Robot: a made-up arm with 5 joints. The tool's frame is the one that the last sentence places.
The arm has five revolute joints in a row. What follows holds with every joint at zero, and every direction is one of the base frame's. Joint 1 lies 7 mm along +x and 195 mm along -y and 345 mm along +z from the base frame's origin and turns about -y. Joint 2 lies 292 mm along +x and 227 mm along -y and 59 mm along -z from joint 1 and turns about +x. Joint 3 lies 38 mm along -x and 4 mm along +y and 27 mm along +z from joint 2 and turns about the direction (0.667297, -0.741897, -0.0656). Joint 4 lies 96 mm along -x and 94 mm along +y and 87 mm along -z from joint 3 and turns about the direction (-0.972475, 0.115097, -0.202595). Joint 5 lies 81 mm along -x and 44 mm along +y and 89 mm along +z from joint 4 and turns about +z. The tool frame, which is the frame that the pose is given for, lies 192 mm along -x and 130 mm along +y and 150 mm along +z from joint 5; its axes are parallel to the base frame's.
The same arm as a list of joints. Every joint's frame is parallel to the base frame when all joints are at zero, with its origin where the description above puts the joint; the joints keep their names.
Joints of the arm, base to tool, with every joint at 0 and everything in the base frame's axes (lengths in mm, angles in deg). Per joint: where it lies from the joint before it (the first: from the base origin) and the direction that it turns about. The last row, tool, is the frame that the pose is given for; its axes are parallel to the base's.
joint 1: offset 7.0 -195.0 345.0 axis 0 -1 0
joint 2: offset 292.0 -227.0 -59.0 axis 1 0 0
joint 3: offset -38.0 4.0 27.0 axis 0.667297 -0.741897 -0.0656
joint 4: offset -96.0 94.0 -87.0 axis -0.972475 0.115097 -0.202595
joint 5: offset -81.0 44.0 89.0 axis 0 0 1
tool: offset -192.0 130.0 150.0

